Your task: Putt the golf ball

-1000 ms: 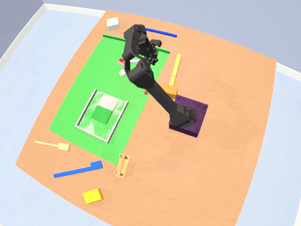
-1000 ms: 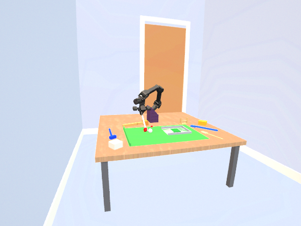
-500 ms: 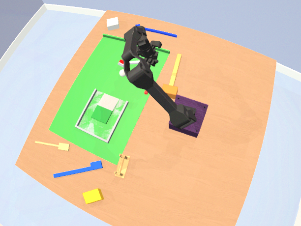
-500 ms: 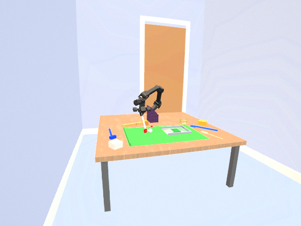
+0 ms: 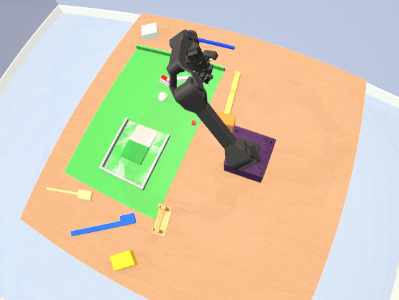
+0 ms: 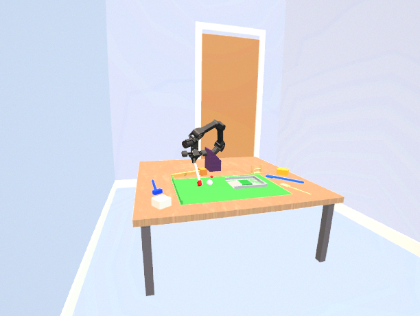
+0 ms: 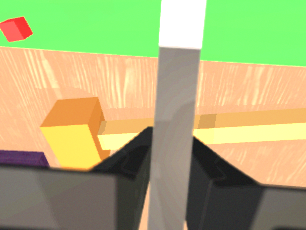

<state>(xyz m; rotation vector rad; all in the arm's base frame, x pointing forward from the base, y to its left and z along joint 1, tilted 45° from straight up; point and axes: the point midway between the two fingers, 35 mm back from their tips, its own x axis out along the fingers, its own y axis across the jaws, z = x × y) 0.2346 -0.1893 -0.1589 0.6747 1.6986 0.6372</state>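
The red putter lies 110 mm ahead of my gripper tip, 10 mm to the right of it and 30 mm below it. Also, from my gripper tip: white golf ball 190 mm ahead, 60 mm to the left, 100 mm below; small red cube 30 mm ahead, 140 mm to the left, 110 mm below; green mat 250 mm ahead, 170 mm to the left, 120 mm below.
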